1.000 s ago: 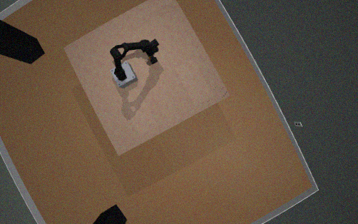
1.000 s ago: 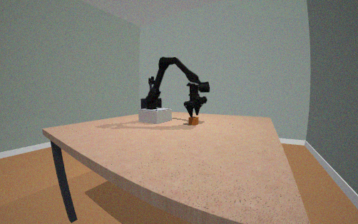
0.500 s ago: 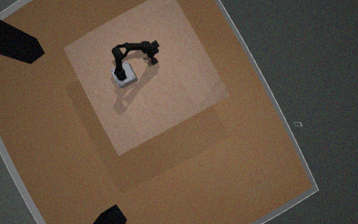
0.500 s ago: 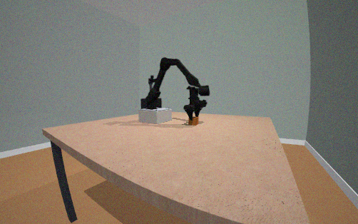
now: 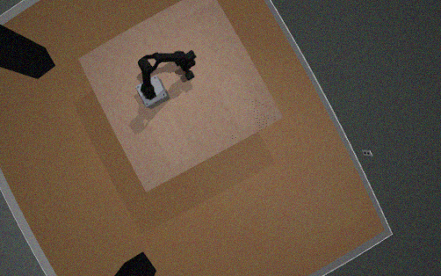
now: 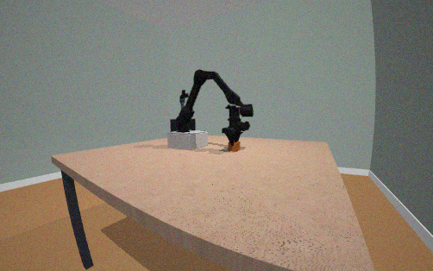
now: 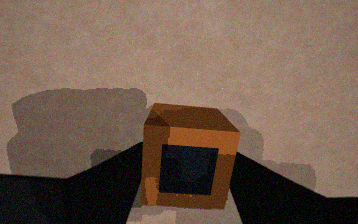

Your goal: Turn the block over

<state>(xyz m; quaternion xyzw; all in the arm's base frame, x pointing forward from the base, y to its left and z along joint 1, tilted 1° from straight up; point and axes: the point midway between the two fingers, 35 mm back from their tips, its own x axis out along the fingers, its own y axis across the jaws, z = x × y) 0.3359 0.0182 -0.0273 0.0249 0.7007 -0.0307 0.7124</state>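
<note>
My gripper tip is now 10 mm below the block.
</note>
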